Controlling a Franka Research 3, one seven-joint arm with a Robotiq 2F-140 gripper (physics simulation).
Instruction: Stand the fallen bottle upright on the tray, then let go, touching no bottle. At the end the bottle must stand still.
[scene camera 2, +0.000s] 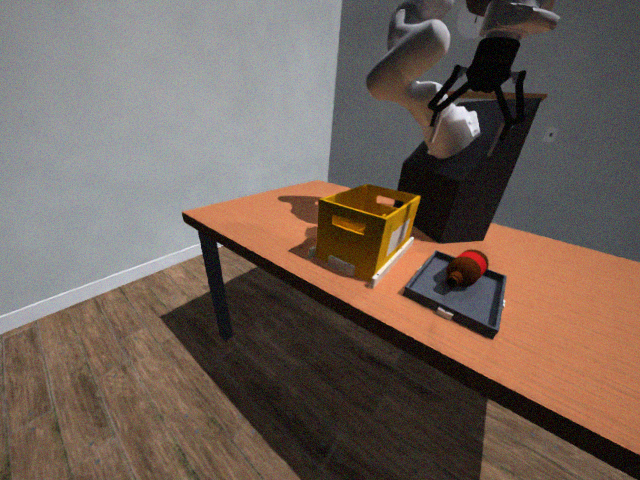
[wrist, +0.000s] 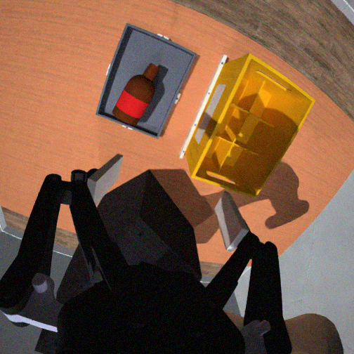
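Observation:
A brown bottle with a red label (scene camera 2: 467, 268) (wrist: 134, 101) lies on its side in the grey tray (scene camera 2: 465, 322) (wrist: 175, 55). In the scene view its neck points toward the near table edge; in the wrist view the neck points up and slightly right. The bottle lies near one end of the tray, its base close to the rim. My gripper (scene camera 2: 463, 139) (wrist: 171, 184) is open and empty, its two finger pads wide apart. It hangs high above the table, well above the bottle and touching nothing.
A yellow crate with inner dividers (scene camera 2: 348, 240) (wrist: 250, 127) stands beside the tray, with a pale strip (scene camera 2: 391, 263) (wrist: 204, 107) along its side between them. A dark block-shaped pedestal (scene camera 2: 444, 201) (wrist: 150, 220) stands at the table's back, behind the crate and tray.

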